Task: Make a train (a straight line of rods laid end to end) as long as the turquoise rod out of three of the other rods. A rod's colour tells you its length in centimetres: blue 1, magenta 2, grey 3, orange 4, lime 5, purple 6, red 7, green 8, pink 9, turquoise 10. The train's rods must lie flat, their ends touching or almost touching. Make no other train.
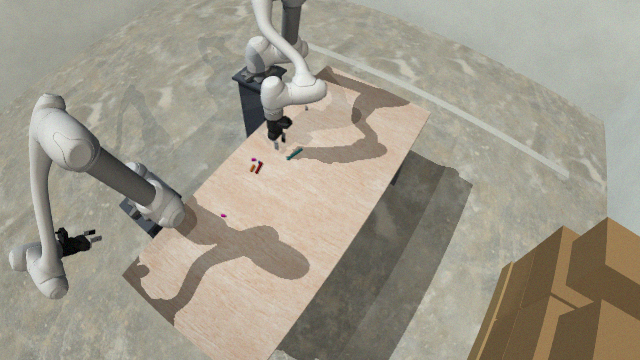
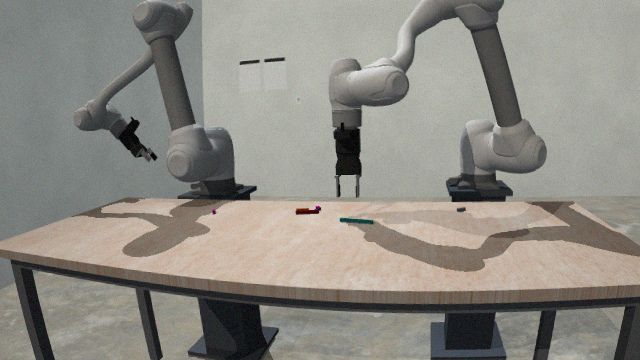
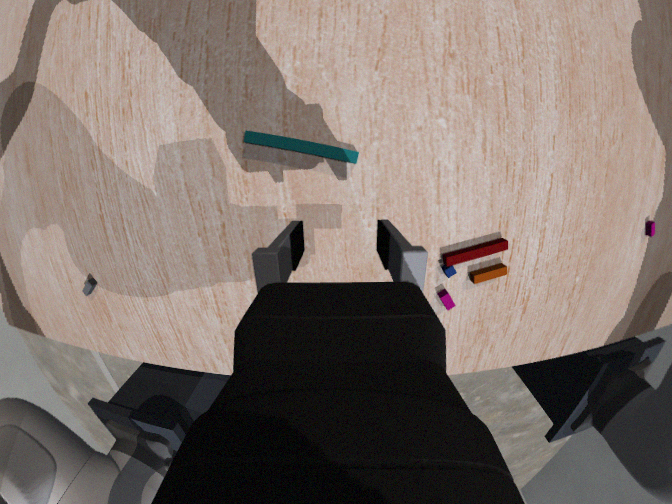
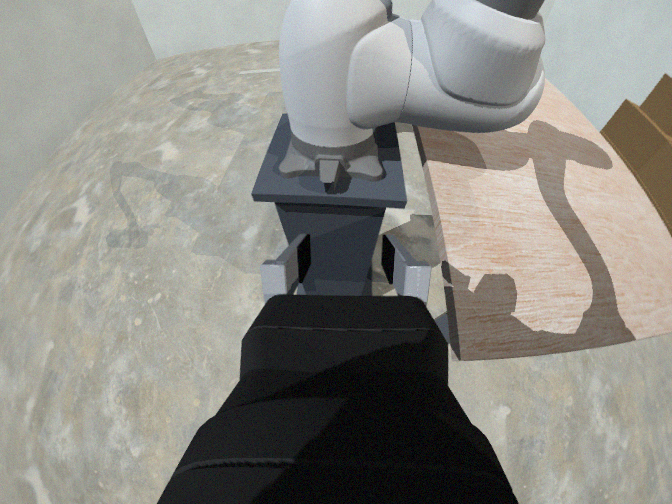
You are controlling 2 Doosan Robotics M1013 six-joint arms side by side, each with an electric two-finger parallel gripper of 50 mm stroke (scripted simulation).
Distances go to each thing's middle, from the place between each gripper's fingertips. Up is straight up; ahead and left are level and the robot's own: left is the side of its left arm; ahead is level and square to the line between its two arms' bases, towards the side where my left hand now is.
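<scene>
Turquoise rod (image 3: 264, 139): my left gripper (image 2: 348, 196) 7 cm short of it, 2 cm to the right of it, 7 cm above it. Red rod (image 3: 459, 256), from my left hand: 13 cm to the right, 5 cm behind, 7 cm below.
From my right hand, red rod: 430 mm ahead, 760 mm to the left, 150 mm below. Turquoise rod, from my right hand: 550 mm ahead, 920 mm to the left, 150 mm below.
</scene>
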